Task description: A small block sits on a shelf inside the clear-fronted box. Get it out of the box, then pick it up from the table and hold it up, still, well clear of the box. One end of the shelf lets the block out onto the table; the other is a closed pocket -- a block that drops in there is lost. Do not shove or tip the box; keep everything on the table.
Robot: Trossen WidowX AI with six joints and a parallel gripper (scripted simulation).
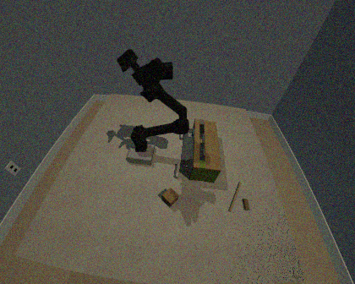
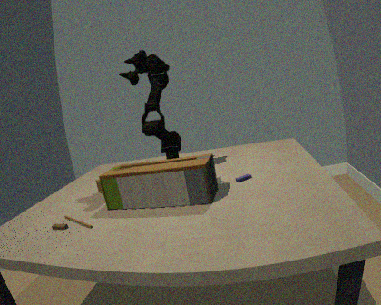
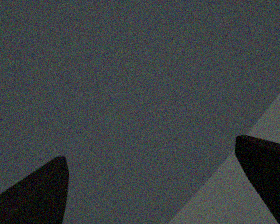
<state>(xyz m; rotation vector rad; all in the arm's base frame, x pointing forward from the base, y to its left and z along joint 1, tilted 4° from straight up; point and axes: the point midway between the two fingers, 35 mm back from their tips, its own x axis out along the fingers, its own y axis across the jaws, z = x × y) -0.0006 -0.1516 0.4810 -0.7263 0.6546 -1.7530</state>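
My gripper tip is now 480 mm above the box, 330 mm short of it and 130 mm to the right of it. Round my gripper tip: thin stick (540 mm below, 480 mm ahead, 180 mm to the right).
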